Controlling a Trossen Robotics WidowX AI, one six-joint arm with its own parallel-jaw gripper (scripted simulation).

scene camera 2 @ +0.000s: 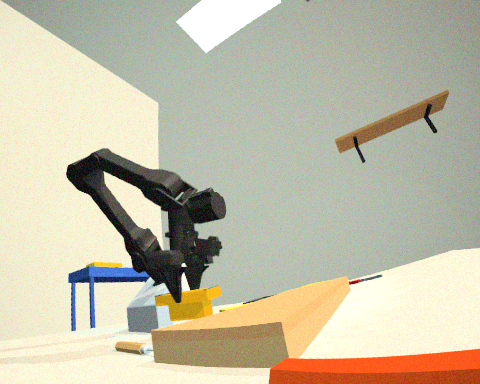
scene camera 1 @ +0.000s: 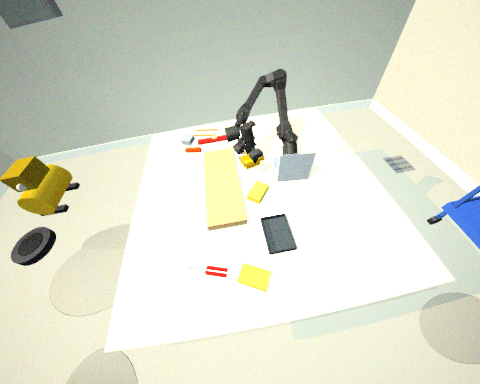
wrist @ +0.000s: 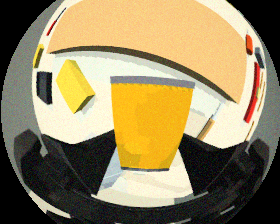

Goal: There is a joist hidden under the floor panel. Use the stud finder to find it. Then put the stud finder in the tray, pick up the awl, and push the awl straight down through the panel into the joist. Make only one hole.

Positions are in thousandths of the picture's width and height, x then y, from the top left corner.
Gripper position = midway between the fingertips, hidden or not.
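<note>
There's a dark tray (scene camera 1: 582, 621) here, and a yellow stud finder (scene camera 2: 407, 793). The wrist view shows the yellow stud finder (wrist: 534, 502) too. As for me, you'd see my gripper (scene camera 2: 391, 780), and the wrist view has my gripper (wrist: 530, 596) as well.
</note>
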